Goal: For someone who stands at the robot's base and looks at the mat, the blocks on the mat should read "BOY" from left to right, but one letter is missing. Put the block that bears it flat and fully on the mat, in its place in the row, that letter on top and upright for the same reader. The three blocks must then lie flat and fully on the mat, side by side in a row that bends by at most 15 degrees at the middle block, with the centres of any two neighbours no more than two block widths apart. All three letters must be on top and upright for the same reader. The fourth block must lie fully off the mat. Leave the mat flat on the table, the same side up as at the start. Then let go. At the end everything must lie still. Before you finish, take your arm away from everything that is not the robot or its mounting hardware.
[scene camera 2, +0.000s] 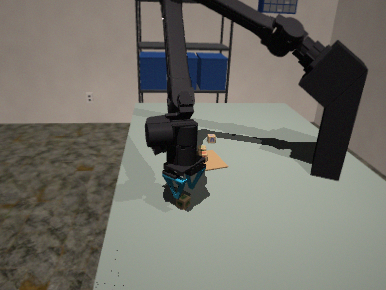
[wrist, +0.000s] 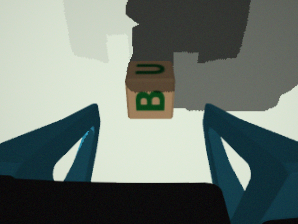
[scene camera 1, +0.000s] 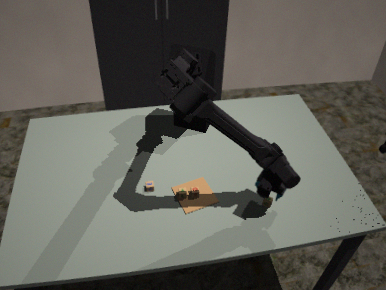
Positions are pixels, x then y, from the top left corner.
Labels:
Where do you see an orange mat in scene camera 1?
At 206, 197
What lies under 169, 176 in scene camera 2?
The gripper.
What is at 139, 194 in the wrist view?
The gripper.

